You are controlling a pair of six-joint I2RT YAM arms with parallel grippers.
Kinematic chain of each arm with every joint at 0, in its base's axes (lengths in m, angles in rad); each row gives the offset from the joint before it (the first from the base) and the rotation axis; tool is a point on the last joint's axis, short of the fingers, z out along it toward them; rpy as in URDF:
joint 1: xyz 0 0 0.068 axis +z
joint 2: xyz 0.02 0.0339 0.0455 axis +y
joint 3: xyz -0.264 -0.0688 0 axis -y
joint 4: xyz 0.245 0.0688 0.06 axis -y
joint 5: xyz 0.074 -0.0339 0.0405 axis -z
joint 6: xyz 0.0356 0 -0.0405 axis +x
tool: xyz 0 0 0 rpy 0 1.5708 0
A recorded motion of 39 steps. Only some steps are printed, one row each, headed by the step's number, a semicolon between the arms.
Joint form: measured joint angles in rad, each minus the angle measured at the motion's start. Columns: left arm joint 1, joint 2, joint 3, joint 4, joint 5, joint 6; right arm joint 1, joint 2, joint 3, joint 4, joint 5, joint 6.
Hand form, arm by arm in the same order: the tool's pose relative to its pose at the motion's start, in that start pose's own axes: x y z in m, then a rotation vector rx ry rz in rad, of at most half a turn. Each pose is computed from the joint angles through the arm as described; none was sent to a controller.
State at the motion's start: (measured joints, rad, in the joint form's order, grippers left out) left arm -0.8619 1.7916 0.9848 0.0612 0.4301 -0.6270; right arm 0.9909 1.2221 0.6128 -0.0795 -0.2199 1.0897
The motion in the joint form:
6: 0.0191 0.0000 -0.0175 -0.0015 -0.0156 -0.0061; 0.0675 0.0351 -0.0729 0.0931 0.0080 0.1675
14: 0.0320 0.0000 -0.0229 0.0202 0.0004 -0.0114; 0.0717 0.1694 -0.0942 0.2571 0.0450 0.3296
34: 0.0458 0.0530 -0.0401 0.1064 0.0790 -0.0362; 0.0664 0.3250 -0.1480 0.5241 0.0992 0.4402
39: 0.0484 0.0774 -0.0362 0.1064 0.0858 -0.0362; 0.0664 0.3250 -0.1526 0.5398 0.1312 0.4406
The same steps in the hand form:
6: 0.0008 0.0095 -0.0021 -0.0309 -0.0077 -0.0258; 0.0215 -0.0121 0.0145 0.0050 0.0496 0.1284
14: -0.0018 0.0124 -0.0038 -0.0147 -0.0190 -0.0323; 0.0214 -0.0228 0.0405 0.0114 0.0145 0.2860
34: 0.0009 0.0242 0.0071 0.0516 0.0065 -0.0577; 0.0219 -0.0418 0.0659 -0.0300 -0.0568 0.3911
39: 0.0026 0.0295 0.0123 0.0454 0.0234 -0.0688; 0.0208 -0.0422 0.0656 -0.0333 -0.0907 0.3906

